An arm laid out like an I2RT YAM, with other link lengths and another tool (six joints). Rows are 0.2 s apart.
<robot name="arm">
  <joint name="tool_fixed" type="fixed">
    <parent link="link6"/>
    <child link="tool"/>
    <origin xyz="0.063 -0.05 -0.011" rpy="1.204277 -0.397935 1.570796"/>
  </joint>
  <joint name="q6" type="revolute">
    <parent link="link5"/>
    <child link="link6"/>
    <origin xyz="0.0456 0 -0.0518"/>
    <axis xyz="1 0 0"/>
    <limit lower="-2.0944" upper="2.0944"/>
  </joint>
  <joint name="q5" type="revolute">
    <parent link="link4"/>
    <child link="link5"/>
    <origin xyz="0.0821 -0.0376 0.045"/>
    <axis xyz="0 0 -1"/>
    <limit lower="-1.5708" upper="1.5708"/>
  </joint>
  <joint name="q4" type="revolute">
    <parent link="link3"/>
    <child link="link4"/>
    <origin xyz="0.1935 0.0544 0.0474"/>
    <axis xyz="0 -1 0"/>
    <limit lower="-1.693" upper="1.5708"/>
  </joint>
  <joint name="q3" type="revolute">
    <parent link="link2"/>
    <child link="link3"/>
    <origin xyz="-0.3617 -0.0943 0"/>
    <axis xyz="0 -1 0"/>
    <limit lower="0" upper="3.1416"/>
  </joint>
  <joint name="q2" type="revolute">
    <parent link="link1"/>
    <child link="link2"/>
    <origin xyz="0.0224 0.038 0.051"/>
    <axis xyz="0 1 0"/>
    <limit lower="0" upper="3.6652"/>
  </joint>
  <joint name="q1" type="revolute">
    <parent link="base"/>
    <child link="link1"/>
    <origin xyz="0 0 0.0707"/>
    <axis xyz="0 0 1"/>
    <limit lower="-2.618" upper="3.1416"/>
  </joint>
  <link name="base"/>
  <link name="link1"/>
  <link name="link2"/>
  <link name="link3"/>
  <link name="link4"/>
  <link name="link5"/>
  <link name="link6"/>
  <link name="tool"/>
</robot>
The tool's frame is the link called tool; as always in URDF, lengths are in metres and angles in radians.
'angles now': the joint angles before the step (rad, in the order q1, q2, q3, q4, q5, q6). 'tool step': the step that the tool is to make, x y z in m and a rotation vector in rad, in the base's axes. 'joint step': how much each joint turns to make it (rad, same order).
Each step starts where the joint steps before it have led.
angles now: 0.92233, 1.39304, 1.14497, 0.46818, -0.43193, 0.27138
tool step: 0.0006, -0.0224, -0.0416, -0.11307, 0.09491, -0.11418
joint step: -0.00175, -0.04716, -0.08787, -0.11045, 0.11220, -0.00971
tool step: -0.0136, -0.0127, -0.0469, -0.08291, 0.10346, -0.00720
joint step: 0.01560, -0.03824, -0.13149, -0.02466, 0.02310, 0.03454
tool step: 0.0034, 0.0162, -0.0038, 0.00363, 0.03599, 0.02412
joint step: 0.01388, 0.04471, 0.02162, 0.01447, -0.01189, 0.03213
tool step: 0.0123, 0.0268, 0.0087, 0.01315, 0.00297, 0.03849
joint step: 0.00325, 0.07836, 0.08709, 0.00304, -0.03571, 0.00867
